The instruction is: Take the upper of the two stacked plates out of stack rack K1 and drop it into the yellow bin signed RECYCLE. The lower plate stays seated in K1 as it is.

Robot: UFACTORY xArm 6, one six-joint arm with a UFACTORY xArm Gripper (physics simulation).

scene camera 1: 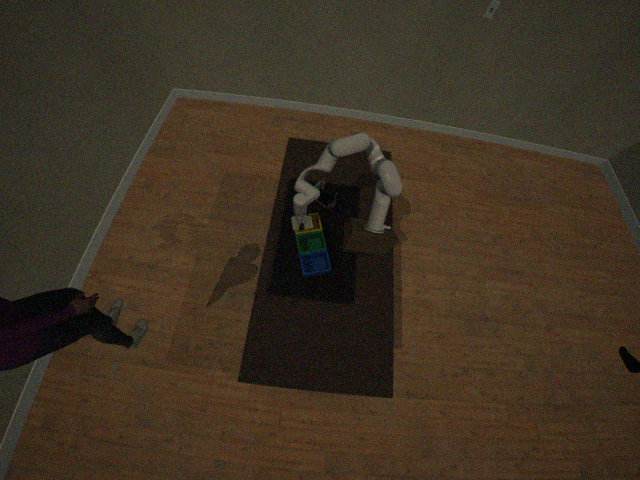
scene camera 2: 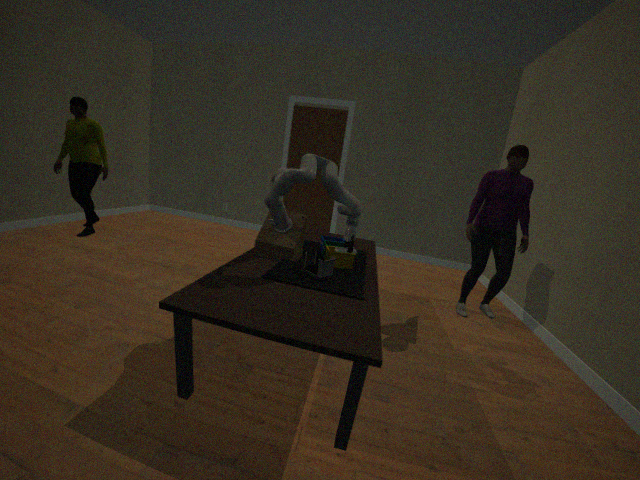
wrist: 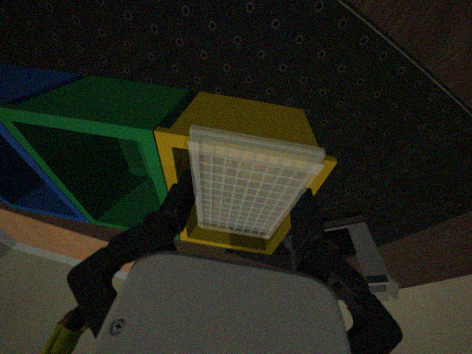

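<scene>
A clear gridded plate appears in the pictures, and so does the gripper.
</scene>
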